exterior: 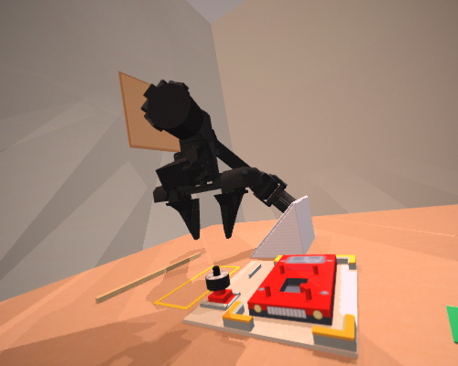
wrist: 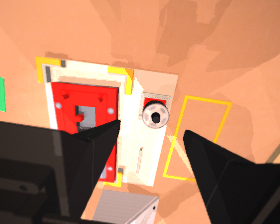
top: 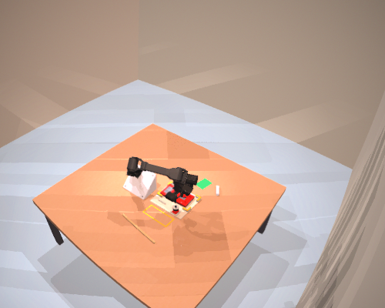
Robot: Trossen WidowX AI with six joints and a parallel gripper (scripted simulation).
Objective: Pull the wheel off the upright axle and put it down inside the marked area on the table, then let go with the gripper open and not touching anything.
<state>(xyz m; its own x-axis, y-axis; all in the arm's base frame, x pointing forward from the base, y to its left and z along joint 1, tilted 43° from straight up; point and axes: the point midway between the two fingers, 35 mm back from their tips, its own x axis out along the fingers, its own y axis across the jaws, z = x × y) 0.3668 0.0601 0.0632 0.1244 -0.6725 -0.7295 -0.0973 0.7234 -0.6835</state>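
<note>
My gripper tip is 10 mm past the black wheel, 10 mm to the left of it and 70 mm above it. From my gripper tip the other things lie so: thin wooden stick 70 mm behind, 270 mm to the right, 100 mm below; green circuit board 50 mm behind, 320 mm to the left, 110 mm below; black axle 10 mm behind, 10 mm to the right, 80 mm below.
</note>
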